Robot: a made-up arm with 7 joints. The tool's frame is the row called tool. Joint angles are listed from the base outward.
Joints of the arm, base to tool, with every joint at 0 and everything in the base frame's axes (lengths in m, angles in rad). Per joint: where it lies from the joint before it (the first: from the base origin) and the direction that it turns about. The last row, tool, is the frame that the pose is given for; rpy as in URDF.
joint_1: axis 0 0 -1 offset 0 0 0.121
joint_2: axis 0 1 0 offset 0 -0.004 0.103
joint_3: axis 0 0 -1 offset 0 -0.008 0.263
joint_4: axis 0 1 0 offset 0 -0.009 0.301
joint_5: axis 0 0 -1 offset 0 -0.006 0.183
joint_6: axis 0 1 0 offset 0 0 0.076
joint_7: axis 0 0 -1 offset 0 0 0.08
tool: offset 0 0 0 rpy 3.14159 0 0
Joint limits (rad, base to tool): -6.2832..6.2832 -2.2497..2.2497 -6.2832..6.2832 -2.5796..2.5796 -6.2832..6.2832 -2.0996..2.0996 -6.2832..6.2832
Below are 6 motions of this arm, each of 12 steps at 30 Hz.
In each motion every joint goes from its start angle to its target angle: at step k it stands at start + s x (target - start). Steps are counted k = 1, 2, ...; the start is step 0. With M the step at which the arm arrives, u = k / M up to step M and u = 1 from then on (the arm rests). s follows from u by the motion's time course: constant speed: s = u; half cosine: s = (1 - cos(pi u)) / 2; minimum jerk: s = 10 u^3 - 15 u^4 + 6 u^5.
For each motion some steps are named. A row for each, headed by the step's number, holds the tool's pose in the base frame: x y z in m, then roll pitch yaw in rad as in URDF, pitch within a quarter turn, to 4 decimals.
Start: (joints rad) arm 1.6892 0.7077 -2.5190 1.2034 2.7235 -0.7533 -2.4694
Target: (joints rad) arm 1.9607 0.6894 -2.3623 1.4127 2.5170 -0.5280 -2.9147
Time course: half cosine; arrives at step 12
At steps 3, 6, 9, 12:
3: 0.1374 -0.2329 0.8668 -2.9512 1.2148 1.2718
6: 0.1337 -0.2389 0.8518 -2.4106 1.0870 1.7163
9: 0.1291 -0.2482 0.8347 -2.1387 0.8772 1.8825
12: 0.1266 -0.2528 0.8269 -2.0698 0.7797 1.9046

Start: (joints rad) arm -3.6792 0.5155 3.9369 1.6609 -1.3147 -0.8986 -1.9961
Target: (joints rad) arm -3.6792 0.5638 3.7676 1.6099 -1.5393 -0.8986 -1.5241
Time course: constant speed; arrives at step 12
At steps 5, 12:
5: 0.0189 -0.2800 0.7914 1.6602 -0.9599 -2.7547
12: 0.0130 -0.2620 0.8016 1.6269 -1.1038 -2.6147

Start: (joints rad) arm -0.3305 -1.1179 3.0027 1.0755 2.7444 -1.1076 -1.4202
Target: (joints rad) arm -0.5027 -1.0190 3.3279 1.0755 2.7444 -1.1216 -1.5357
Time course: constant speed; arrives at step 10
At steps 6, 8, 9, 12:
6: -0.6362 -0.3040 0.2871 -0.1097 0.2954 1.8445
8: -0.6320 -0.3081 0.3018 -0.0880 0.2415 1.8308
9: -0.6298 -0.3100 0.3095 -0.0758 0.2155 1.8233
12: -0.6274 -0.3118 0.3175 -0.0629 0.1902 1.8152

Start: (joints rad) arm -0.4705 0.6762 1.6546 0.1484 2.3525 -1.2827 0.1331
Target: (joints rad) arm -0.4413 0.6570 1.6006 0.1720 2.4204 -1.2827 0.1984
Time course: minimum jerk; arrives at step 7
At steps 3, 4, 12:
3: 0.5358 0.1392 0.8582 -1.1303 -0.9540 0.7468
4: 0.5347 0.1317 0.8601 -1.1370 -0.9416 0.7421
12: 0.5330 0.1213 0.8627 -1.1455 -0.9241 0.7350

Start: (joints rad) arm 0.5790 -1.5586 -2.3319 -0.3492 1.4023 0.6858 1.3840
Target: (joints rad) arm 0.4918 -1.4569 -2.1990 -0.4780 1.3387 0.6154 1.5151
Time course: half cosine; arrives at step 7
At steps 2, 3, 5, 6, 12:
2: -0.7561 0.4179 0.3717 -2.8344 -0.8903 -1.3037
3: -0.7636 0.3936 0.3923 -2.8077 -0.8484 -1.2906
5: -0.7759 0.3402 0.4337 -2.7534 -0.7575 -1.2615
6: -0.7788 0.3223 0.4466 -2.7361 -0.7270 -1.2515
12: -0.7798 0.3158 0.4512 -2.7300 -0.7160 -1.2479

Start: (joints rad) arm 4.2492 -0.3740 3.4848 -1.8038 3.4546 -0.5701 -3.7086
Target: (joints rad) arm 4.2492 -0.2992 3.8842 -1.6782 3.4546 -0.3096 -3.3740
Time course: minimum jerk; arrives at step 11
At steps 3, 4, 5, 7, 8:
3: 0.0546 0.1433 0.8324 2.7624 -0.8643 -0.9014
4: 0.0696 0.1513 0.8325 2.7645 -0.9002 -0.9839
5: 0.0886 0.1600 0.8321 2.7729 -0.9473 -1.0894
7: 0.1284 0.1730 0.8303 2.8194 -1.0516 -1.3270
8: 0.1440 0.1763 0.8292 2.8525 -1.0936 -1.4312

